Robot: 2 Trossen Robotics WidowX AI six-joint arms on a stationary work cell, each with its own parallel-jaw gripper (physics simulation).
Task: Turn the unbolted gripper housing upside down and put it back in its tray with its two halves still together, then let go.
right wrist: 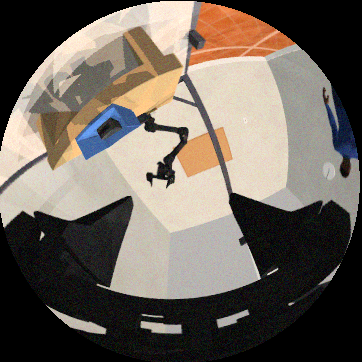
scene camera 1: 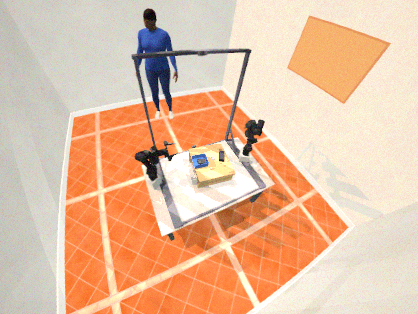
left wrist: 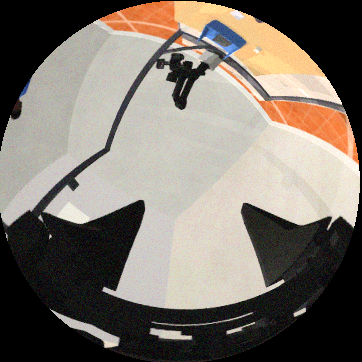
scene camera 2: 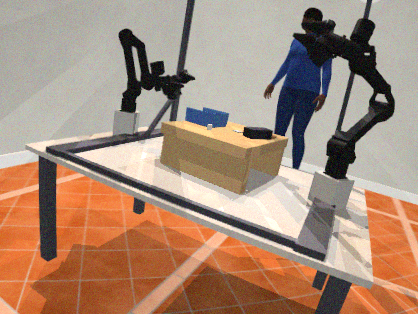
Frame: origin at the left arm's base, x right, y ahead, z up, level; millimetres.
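Seen in the pictures: left gripper, fingertip midpoint: [right wrist: 158, 187] [scene camera 1: 245, 134] [left wrist: 194, 207] [scene camera 2: 297, 28]; right gripper, fingertip midpoint: [right wrist: 181, 199] [scene camera 1: 176, 148] [left wrist: 172, 60] [scene camera 2: 189, 82]; left arm's base at its link origin: [scene camera 1: 245, 153] [scene camera 2: 334, 175]; right arm's base at its link origin: [scene camera 1: 153, 177] [left wrist: 204, 64] [scene camera 2: 127, 111].
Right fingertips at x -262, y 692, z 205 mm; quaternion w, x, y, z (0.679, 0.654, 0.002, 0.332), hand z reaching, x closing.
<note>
Offsets run from my right fingertips to a thing's top centre.
The unbolted gripper housing, a small dark grey block @(dx -10, dy -237, dz -112 mm) [scene camera 1: 201, 161] [left wrist: 220, 41] [right wrist: 108, 128], lies in a blue tray @(dx -8, dy -223, dz -93 mm) [scene camera 1: 195, 157] [scene camera 2: 215, 117] [left wrist: 212, 28] [right wrist: 92, 149]. Its two halves are too small to tell apart, and the tray's walls hide it in scene camera 2. The tray sits on a wooden box. My left gripper [scene camera 2: 303, 41] [left wrist: 194, 207] is open and empty, raised high above the table, well away from the tray. My right gripper [scene camera 1: 171, 151] [scene camera 2: 191, 77] [right wrist: 181, 199] is open and empty, beside and above the tray, apart from it.
The wooden box @(dx +43, dy -326, dz -149 mm) [scene camera 1: 215, 176] [scene camera 2: 205, 152] stands mid-table [scene camera 2: 270, 210]. On its top are a black box @(dx +105, dy -424, dz -114 mm) [scene camera 1: 221, 156] [scene camera 2: 257, 133], a small white cube @(dx -58, dy -338, dz -129 mm) [scene camera 2: 209, 127] [left wrist: 257, 49] and a flat white piece [left wrist: 237, 14]. A dark frame [scene camera 1: 190, 52] spans the table's far side.
</note>
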